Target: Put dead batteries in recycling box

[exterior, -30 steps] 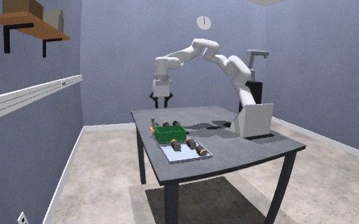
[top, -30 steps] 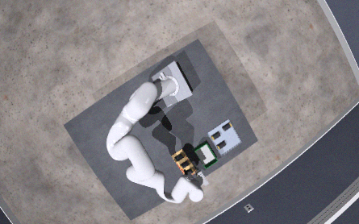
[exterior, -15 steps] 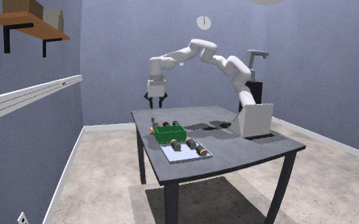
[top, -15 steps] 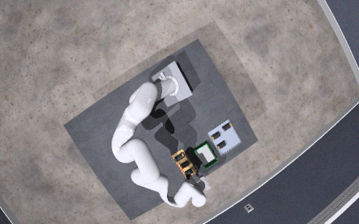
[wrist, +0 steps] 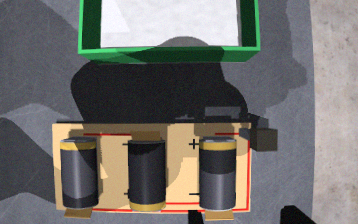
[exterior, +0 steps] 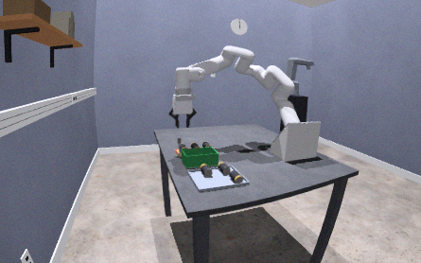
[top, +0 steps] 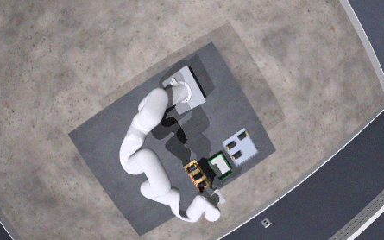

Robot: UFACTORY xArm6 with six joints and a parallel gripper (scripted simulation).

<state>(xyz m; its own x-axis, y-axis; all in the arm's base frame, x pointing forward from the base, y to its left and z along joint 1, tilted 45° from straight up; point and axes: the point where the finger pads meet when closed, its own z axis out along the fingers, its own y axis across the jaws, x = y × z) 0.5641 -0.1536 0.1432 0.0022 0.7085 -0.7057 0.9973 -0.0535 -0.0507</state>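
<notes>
Now: hand 6 cm past the grey tray, 35 cm to the right of it and 15 cm above it. The rest, counted from my hand: green recycling box (4 cm behind, 17 cm to the left, 14 cm below).
</notes>
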